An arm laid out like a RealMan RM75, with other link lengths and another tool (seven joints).
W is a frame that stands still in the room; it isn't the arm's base.
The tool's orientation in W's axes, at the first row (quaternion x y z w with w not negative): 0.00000, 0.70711, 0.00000, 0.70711
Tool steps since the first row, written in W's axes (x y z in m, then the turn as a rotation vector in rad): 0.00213, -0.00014, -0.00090, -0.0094, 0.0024, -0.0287; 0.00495, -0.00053, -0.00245, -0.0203, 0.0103, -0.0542; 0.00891, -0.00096, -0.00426, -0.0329, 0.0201, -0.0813; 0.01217, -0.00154, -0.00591, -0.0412, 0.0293, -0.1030; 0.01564, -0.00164, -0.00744, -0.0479, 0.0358, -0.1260; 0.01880, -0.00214, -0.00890, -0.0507, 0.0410, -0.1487; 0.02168, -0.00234, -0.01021, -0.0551, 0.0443, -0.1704; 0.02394, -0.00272, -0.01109, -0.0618, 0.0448, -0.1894; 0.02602, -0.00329, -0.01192, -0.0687, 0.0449, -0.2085; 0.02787, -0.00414, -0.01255, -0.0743, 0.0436, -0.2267
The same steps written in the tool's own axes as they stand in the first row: 0.00090, -0.00014, 0.00213, 0.0287, 0.0024, -0.0094; 0.00245, -0.00053, 0.00495, 0.0542, 0.0103, -0.0203; 0.00426, -0.00096, 0.00891, 0.0813, 0.0201, -0.0329; 0.00591, -0.00154, 0.01217, 0.1030, 0.0293, -0.0412; 0.00744, -0.00164, 0.01564, 0.1260, 0.0358, -0.0479; 0.00890, -0.00214, 0.01880, 0.1487, 0.0410, -0.0507; 0.01021, -0.00234, 0.02168, 0.1704, 0.0443, -0.0551; 0.01109, -0.00272, 0.02394, 0.1894, 0.0448, -0.0618; 0.01192, -0.00329, 0.02602, 0.2085, 0.0449, -0.0687; 0.01255, -0.00414, 0.02787, 0.2267, 0.0436, -0.0743
